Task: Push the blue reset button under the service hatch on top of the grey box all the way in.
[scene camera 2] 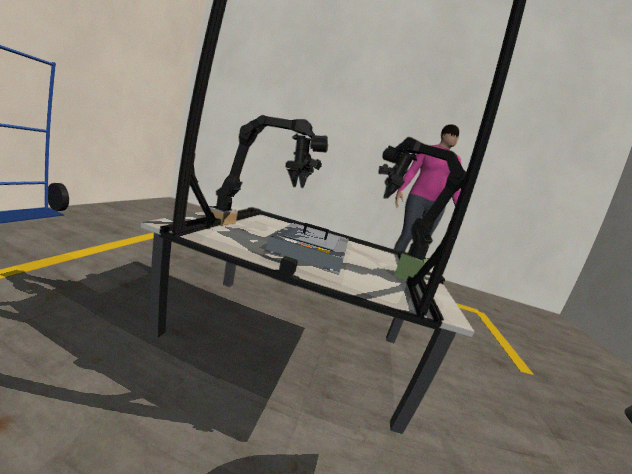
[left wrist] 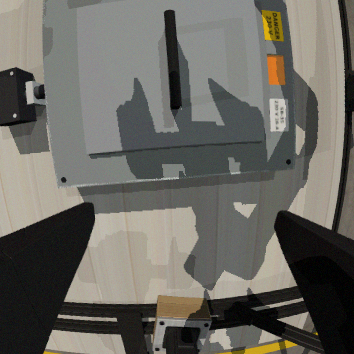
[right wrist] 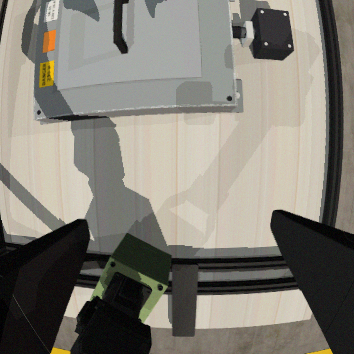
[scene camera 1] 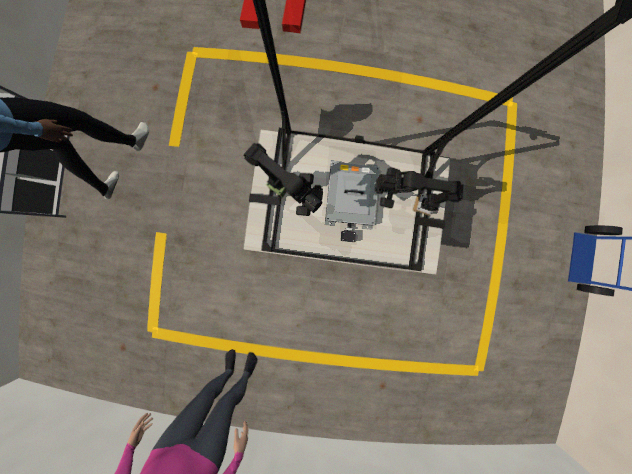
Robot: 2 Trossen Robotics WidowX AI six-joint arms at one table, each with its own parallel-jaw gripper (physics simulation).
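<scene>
The grey box (scene camera 1: 330, 204) (scene camera 2: 293, 253) (left wrist: 62, 140) (right wrist: 150, 100) stands on the table. Its service hatch (scene camera 1: 350, 205) (left wrist: 120, 60) (right wrist: 160, 50) lies flat on top, with a black bar handle (scene camera 1: 353, 191) (left wrist: 171, 60) (right wrist: 119, 25). The blue reset button does not show in any view. My left gripper (scene camera 2: 298, 185) (left wrist: 187, 216) is open and empty, pointing down high above the table by one end of the box. My right gripper (scene camera 2: 389, 195) (right wrist: 180, 224) is open and empty, tilted, raised off the opposite end of the box.
A black block (scene camera 1: 348, 235) (left wrist: 17, 96) (right wrist: 272, 34) sits beside the box at a connector. A black frame (scene camera 1: 347, 260) (scene camera 2: 326, 290) edges the table, with tall posts. A green block (scene camera 2: 409, 266) (right wrist: 140, 255) and a wooden block (scene camera 2: 225, 216) (left wrist: 184, 306) are at the arm bases.
</scene>
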